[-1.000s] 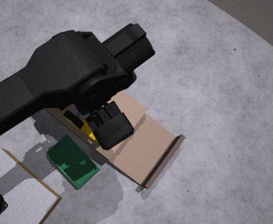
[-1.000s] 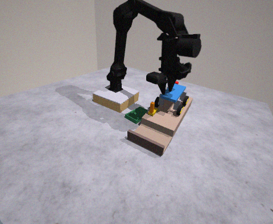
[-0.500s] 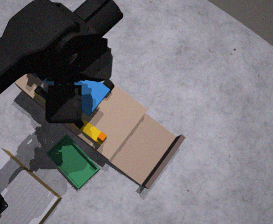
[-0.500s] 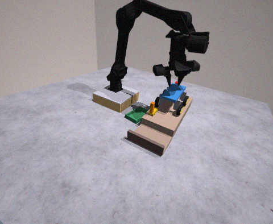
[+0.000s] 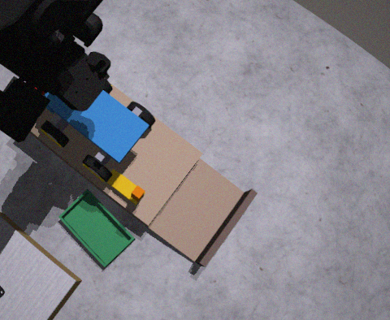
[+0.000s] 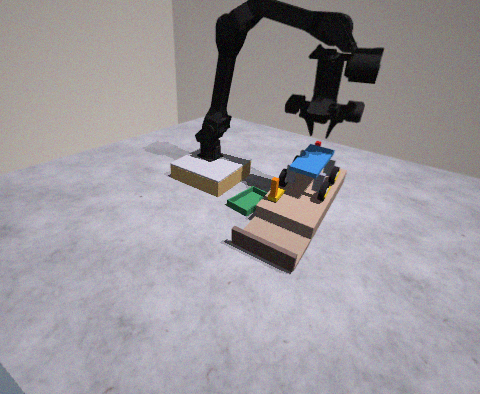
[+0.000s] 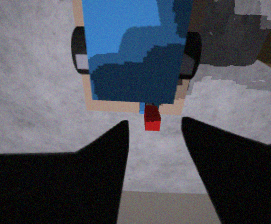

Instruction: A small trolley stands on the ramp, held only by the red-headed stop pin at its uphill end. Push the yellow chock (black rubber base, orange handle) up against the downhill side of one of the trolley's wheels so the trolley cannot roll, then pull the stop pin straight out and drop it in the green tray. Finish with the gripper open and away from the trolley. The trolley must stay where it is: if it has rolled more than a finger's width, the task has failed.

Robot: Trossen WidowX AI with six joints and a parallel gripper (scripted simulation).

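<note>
Now: gripper tip 1 cm past the red-headed stop pin, 3 cm to the right of it and 6 cm above it. The rest, counted from my gripper tip: green tray: 9 cm behind, 17 cm to the right, 20 cm below; then yellow chock: 1 cm behind, 17 cm to the right, 11 cm below; then blue trolley: 3 cm ahead, 6 cm to the right, 8 cm below.
</note>
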